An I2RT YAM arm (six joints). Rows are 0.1 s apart.
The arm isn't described. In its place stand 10 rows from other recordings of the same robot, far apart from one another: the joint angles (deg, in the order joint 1, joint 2, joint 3, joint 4, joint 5, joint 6), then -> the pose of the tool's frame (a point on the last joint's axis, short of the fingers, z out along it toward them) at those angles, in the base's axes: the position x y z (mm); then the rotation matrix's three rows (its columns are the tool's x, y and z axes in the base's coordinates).
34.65, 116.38, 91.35, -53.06, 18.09, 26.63 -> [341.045, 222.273, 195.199], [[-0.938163, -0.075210, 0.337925], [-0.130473, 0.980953, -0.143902], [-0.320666, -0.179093, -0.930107]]
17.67, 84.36, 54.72, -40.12, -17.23, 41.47 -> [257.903, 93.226, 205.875], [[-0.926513, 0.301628, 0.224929], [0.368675, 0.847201, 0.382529], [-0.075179, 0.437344, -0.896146]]
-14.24, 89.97, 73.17, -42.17, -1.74, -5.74 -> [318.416, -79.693, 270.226], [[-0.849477, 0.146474, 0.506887], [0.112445, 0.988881, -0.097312], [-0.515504, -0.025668, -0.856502]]
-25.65, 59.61, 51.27, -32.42, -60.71, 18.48 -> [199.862, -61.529, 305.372], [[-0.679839, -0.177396, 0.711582], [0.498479, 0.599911, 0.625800], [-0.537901, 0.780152, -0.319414]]
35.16, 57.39, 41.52, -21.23, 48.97, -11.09 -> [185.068, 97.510, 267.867], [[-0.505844, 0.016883, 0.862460], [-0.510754, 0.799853, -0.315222], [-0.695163, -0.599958, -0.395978]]
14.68, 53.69, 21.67, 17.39, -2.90, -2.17 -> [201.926, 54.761, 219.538], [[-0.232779, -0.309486, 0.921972], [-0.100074, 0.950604, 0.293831], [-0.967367, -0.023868, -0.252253]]
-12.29, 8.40, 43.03, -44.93, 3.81, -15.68 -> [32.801, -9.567, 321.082], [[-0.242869, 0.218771, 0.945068], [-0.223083, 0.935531, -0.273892], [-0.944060, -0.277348, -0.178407]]
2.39, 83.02, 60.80, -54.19, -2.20, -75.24 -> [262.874, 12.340, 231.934], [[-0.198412, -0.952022, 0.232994], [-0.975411, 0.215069, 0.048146], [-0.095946, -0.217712, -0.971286]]
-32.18, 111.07, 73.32, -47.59, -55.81, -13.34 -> [314.455, -163.077, 163.605], [[-0.876748, 0.041220, 0.479180], [0.398502, 0.620081, 0.675793], [-0.269274, 0.783454, -0.560081]]
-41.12, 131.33, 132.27, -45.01, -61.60, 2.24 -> [400.018, -307.635, 312.508], [[-0.529955, -0.142728, 0.835928], [0.487312, 0.755474, 0.437933], [-0.694028, 0.639443, -0.330814]]
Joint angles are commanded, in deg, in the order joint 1, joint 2, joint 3, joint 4, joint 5, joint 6. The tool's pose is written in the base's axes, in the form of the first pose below.
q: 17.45 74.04 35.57 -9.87 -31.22 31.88
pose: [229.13, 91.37, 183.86], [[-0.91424, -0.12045, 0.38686], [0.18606, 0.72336, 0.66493], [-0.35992, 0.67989, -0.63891]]
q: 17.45 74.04 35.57 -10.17 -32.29 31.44
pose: [228.34, 91.71, 183.76], [[-0.91879, -0.13011, 0.37270], [0.17340, 0.71514, 0.67713], [-0.35463, 0.68676, -0.63450]]
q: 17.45 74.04 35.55 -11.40 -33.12 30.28
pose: [226.37, 91.55, 182.41], [[-0.92604, -0.13900, 0.35090], [0.15159, 0.71446, 0.68306], [-0.34565, 0.68573, -0.64055]]
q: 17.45 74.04 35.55 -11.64 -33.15 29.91
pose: [226.04, 91.46, 182.14], [[-0.92660, -0.14241, 0.34803], [0.14635, 0.71598, 0.68261], [-0.34639, 0.68345, -0.64258]]
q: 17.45 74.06 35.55 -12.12 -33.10 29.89
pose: [225.44, 91.24, 181.49], [[-0.92926, -0.13678, 0.34317], [0.14550, 0.71833, 0.68032], [-0.33957, 0.68212, -0.64761]]
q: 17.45 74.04 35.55 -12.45 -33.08 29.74
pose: [224.98, 91.09, 181.18], [[-0.93059, -0.13560, 0.34002], [0.14319, 0.72002, 0.67902], [-0.33690, 0.68058, -0.65063]]
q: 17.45 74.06 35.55 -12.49 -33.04 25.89
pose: [224.97, 91.06, 181.05], [[-0.91966, -0.19691, 0.33978], [0.09461, 0.72864, 0.67833], [-0.38114, 0.65598, -0.65147]]
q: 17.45 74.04 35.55 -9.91 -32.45 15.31
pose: [228.56, 91.87, 184.00], [[-0.84462, -0.38349, 0.37358], [-0.03193, 0.73263, 0.67988], [-0.53442, 0.56231, -0.63104]]
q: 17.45 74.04 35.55 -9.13 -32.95 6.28
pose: [229.38, 92.40, 185.08], [[-0.76625, -0.52069, 0.37649], [-0.14464, 0.71068, 0.68849], [-0.62605, 0.47310, -0.61987]]
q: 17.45 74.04 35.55 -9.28 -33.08 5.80
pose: [229.14, 92.40, 184.93], [[-0.76352, -0.52677, 0.37357], [-0.15124, 0.70825, 0.68957], [-0.62783, 0.47000, -0.62043]]
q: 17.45 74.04 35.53 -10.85 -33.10 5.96
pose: [227.04, 91.75, 182.94], [[-0.78130, -0.51216, 0.35674], [-0.15441, 0.71239, 0.68458], [-0.60476, 0.47978, -0.63568]]
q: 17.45 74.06 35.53 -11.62 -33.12 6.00
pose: [226.04, 91.44, 181.97], [[-0.78955, -0.50540, 0.34812], [-0.15642, 0.71426, 0.68218], [-0.59342, 0.48416, -0.64299]]
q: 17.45 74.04 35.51 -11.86 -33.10 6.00
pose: [225.64, 91.31, 181.66], [[-0.79190, -0.50334, 0.34575], [-0.15714, 0.71510, 0.68113], [-0.59009, 0.48506, -0.64538]]
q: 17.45 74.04 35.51 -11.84 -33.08 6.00
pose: [225.67, 91.31, 181.68], [[-0.79169, -0.50338, 0.34617], [-0.15705, 0.71529, 0.68096], [-0.59039, 0.48474, -0.64534]]
